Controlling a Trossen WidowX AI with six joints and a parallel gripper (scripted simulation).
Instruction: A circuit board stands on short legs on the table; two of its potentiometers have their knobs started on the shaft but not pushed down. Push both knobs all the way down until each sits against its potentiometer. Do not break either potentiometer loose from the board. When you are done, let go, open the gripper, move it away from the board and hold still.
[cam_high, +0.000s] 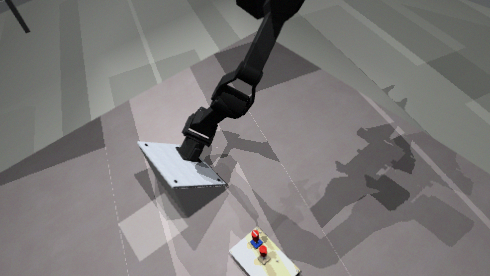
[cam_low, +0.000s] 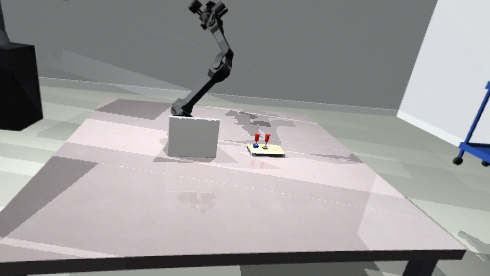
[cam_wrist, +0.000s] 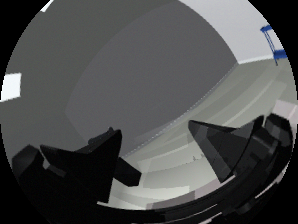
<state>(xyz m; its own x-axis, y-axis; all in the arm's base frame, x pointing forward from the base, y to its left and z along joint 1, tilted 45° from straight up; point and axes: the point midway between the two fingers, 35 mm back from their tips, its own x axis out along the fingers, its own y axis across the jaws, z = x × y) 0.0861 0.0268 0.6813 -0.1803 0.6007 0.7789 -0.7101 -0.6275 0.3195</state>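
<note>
Right now the red knob is 36 cm ahead of my gripper tip, 51 cm to the right of it and 47 cm below it.
</note>
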